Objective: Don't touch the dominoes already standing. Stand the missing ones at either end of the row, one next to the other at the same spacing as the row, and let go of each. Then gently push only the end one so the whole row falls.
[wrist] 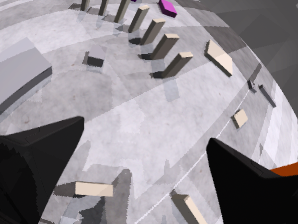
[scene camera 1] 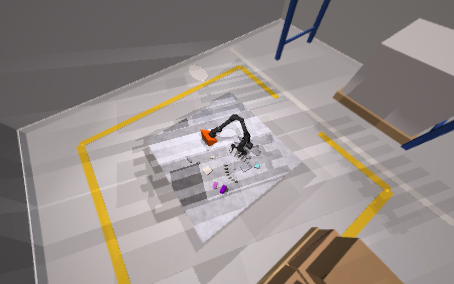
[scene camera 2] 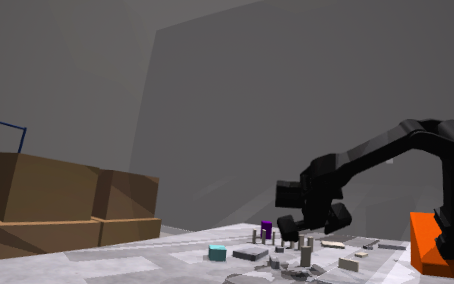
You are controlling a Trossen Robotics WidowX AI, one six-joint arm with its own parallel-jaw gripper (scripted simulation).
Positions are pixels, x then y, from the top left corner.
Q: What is the gripper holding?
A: Nothing.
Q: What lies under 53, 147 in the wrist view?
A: The gripper.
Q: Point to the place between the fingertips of the gripper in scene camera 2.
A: At 310, 237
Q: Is the gripper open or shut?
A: Open.
